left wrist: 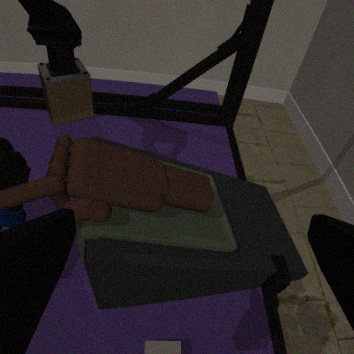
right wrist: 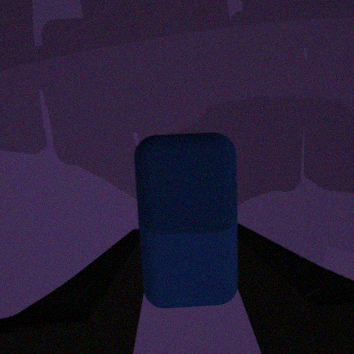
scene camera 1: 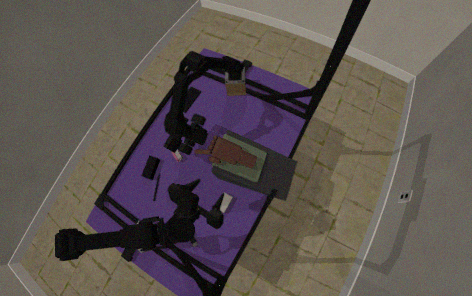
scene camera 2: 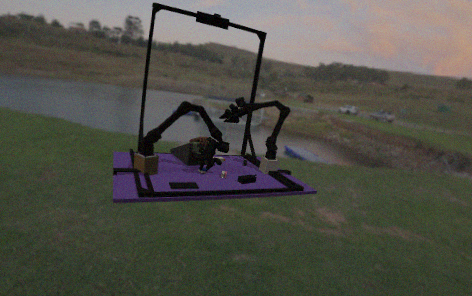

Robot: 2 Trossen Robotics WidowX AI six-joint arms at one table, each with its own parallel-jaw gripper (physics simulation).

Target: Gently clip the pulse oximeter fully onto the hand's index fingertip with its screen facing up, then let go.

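Places are measured from the left arm's base along level axes (x left, y down, z back), in centimetres.
Pixels of known places: left gripper, between the fingertips: (left wrist: pixel 194 223) (scene camera 1: pixel 211 186) (scene camera 2: pixel 221 119); right gripper, between the fingertips: (left wrist: pixel 1 218) (right wrist: pixel 186 236) (scene camera 2: pixel 202 171); left arm's base, origin of its link: (scene camera 2: pixel 270 158); right arm's base, origin of its link: (left wrist: pixel 62 68) (scene camera 1: pixel 235 75) (scene camera 2: pixel 146 154).
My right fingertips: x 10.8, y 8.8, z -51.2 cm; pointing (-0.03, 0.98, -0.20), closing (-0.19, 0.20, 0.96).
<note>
For each thing: its top centre in the pictures, then the offset to it from my right fingertips. "pt": a spot on its surface instead.
- green pad, a spot on its surface: (left wrist: pixel 165 232) pt dz +4.3, dx -26.9, dy -12.1 cm
- blue pulse oximeter, centre of its top: (right wrist: pixel 176 244) (scene camera 2: pixel 202 167) dz -0.1, dx -1.1, dy -2.5 cm
- small white-and-pink item, centre of its top: (scene camera 1: pixel 176 154) (scene camera 2: pixel 224 172) dz +13.3, dx +3.2, dy -1.5 cm
- black box, centre of its top: (scene camera 1: pixel 149 166) (scene camera 2: pixel 247 176) dz +26.3, dx +10.3, dy -1.8 cm
- thin dark stick, centre of its top: (scene camera 1: pixel 156 186) dz +31.7, dx +2.0, dy +0.8 cm
- white block, centre of its top: (scene camera 1: pixel 222 204) dz +18.4, dx -29.5, dy -1.1 cm
- flat black item, centre of its top: (scene camera 2: pixel 183 184) (scene camera 1: pixel 188 98) dz -14.4, dx +20.4, dy +0.9 cm
The brown hand (scene camera 1: pixel 232 152) (left wrist: pixel 117 172) lies on a green pad (left wrist: pixel 165 232) on a dark wedge (scene camera 1: pixel 281 175) (scene camera 2: pixel 185 154) (left wrist: pixel 175 280). Its index finger (scene camera 1: pixel 202 151) (left wrist: pixel 25 192) points left; its tip is cut off in the left wrist view. My right gripper (right wrist: pixel 186 236) is shut on the blue pulse oximeter (right wrist: pixel 187 265) (scene camera 2: pixel 203 171) (left wrist: pixel 11 217), low over the table near the hand's finger side. The oximeter appears apart from the finger; its screen does not show. My left gripper (scene camera 1: pixel 210 189) (scene camera 2: pixel 221 118) (left wrist: pixel 194 223) is open and empty, raised high.
A small white-and-pink item (scene camera 1: pixel 177 156) (scene camera 2: pixel 223 174), a black box (scene camera 1: pixel 151 167) (scene camera 2: pixel 247 178) and a thin dark stick (scene camera 1: pixel 157 187) lie on the purple table. A white block (scene camera 1: pixel 226 201) (left wrist: pixel 162 347) lies beside the wedge. A flat black item (scene camera 2: pixel 184 185) lies near the front edge.
</note>
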